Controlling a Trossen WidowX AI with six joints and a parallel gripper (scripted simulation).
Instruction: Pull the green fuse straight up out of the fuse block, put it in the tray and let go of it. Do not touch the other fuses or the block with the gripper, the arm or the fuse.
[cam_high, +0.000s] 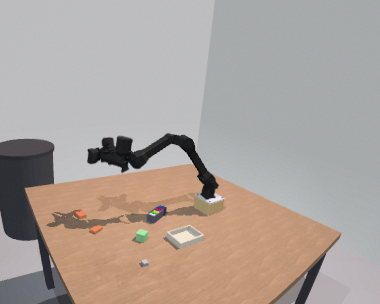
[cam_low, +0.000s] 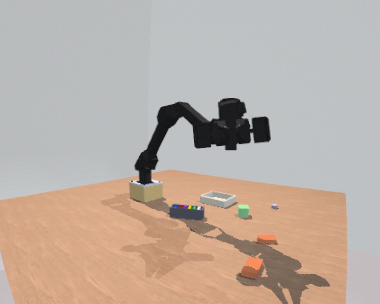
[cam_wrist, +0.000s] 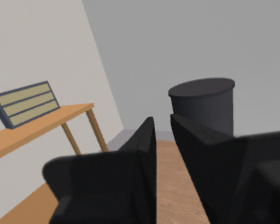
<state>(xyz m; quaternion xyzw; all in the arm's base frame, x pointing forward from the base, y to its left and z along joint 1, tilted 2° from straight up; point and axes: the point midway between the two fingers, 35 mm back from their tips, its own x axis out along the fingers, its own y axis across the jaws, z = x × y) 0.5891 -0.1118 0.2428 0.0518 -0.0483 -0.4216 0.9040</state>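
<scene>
My gripper tip is now 300 mm above the green fuse, 290 mm past it and 150 mm to the right of it. From my gripper tip the other things lie so: white tray (360 mm to the left, 350 mm behind, 320 mm below); then green cube (300 mm to the left, 300 mm below, 170 mm behind); then small grey cube (460 mm to the left, 320 mm below, 120 mm behind).
</scene>
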